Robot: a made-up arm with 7 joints.
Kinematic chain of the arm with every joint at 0, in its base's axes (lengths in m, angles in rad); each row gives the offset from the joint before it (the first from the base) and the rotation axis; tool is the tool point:
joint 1: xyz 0 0 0.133 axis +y
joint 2: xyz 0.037 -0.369 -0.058 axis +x
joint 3: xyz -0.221 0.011 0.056 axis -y
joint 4: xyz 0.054 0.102 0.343 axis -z
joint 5: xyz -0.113 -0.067 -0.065 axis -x
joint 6: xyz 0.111 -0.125 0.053 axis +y
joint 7: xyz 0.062 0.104 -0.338 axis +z
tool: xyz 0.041 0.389 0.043
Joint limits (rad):
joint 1: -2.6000..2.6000
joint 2: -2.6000..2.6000
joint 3: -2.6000..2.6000
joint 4: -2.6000..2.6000
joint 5: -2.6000..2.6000
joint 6: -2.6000..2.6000
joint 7: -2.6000..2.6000
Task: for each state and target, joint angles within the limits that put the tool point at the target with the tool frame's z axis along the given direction. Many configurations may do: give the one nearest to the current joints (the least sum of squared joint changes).
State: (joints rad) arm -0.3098 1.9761 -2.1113 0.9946 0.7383 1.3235 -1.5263
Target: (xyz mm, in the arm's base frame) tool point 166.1 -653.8 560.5 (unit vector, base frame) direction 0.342 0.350 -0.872
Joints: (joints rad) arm -0.2615 2.2189 -2.5691 1.4988 1.0416 1.9374 -1.8949
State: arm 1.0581 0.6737 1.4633 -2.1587 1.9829 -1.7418 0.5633
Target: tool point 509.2 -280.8 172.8 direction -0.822 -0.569 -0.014
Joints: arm 1.7272 0.6645 1.3379 -1.7855 2.0034 -1.0619 0.3894
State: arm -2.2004 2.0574 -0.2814 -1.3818 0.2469 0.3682 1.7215
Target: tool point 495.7 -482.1 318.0 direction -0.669 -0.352 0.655
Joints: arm -1.8925 1.9993 -0.5190 -1.0288 -0.4850 0.9188 2.0178
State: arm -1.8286 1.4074 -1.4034 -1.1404 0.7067 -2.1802 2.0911
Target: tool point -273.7 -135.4 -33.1 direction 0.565 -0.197 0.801
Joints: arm -2.6000 1.4895 -0.9696 -1.4392 0.6436 -1.5615 1.8978
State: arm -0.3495 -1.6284 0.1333 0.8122 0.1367 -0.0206 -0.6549
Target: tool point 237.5 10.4 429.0 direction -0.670 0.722 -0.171
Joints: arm -0.6953 -1.3408 -0.1118 0.5381 -0.5932 -0.5730 -0.8335
